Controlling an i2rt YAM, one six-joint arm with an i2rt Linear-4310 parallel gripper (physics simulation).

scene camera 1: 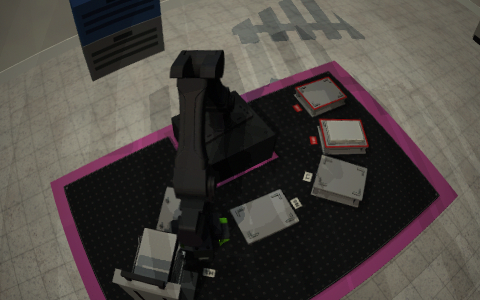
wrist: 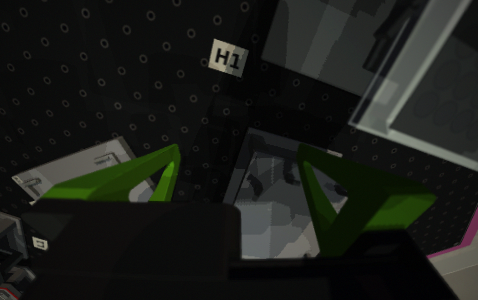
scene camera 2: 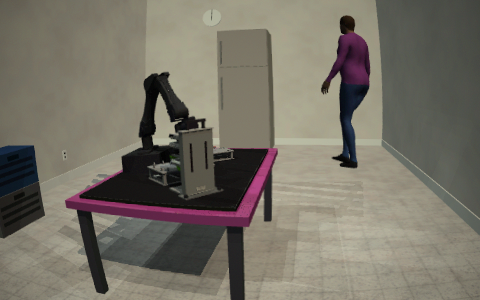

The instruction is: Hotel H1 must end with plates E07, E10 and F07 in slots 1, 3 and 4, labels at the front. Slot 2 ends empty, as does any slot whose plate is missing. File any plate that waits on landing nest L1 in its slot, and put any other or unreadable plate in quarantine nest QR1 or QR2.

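Pixels of known places: gripper, fingertip midpoint: [wrist: 238, 150]; arm's base, link origin: [scene camera 1: 220, 125] [scene camera 2: 148, 150].
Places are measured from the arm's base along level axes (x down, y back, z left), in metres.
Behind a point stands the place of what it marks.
Hotel H1 [scene camera 1: 145, 290] @[y -0.364, x -0.163, z -0.463 m] [scene camera 2: 198, 165] @[y -0.357, x -0.024, z -0.467 m] stands at the table's near left, its H1 label [scene camera 1: 209, 273] @[y -0.333, x 0.092, z -0.291 m] [wrist: 228, 58] @[y -0.331, x 0.092, z -0.291 m] beside it. A pale plate [scene camera 1: 156, 255] @[y -0.299, x -0.138, z -0.394 m] shows at its top; a clear-rimmed plate [wrist: 372, 120] @[y -0.283, x -0.025, z -0.325 m] shows at right in the wrist view. Their labels are unreadable. My gripper [wrist: 238, 150] @[y -0.269, x 0.038, z -0.264 m] is open and empty, low beside the hotel; the arm partly hides it in scene camera 1. Landing nest L1 [scene camera 1: 340, 177] @[y -0.346, x 0.043, z 0.190 m] shows no plate. One red-rimmed quarantine nest [scene camera 1: 367, 142] @[y -0.312, x 0.052, z 0.380 m] holds a pale plate [scene camera 1: 343, 132] @[y -0.233, x 0.039, z 0.326 m]; the other [scene camera 1: 320, 93] @[y -0.051, x 0.053, z 0.405 m] shows none. Which is QR1 is unreadable.
A low grey nest [scene camera 1: 264, 216] @[y -0.286, x 0.081, z -0.060 m] [wrist: 75, 165] @[y -0.328, x 0.081, z -0.082 m] lies between the hotel and L1. A grey stand [scene camera 1: 169, 207] @[y -0.126, x 0.033, z -0.271 m] [scene camera 2: 157, 173] [wrist: 272, 220] @[y -0.187, x 0.033, z -0.256 m] is close beside the hotel, below the fingers. The black arm base [scene camera 1: 245, 135] @[y -0.078, x -0.007, z 0.032 m] [scene camera 2: 145, 161] @[y -0.017, x 0.035, z -0.119 m] stands behind. A person [scene camera 2: 354, 65] stands beyond the table.
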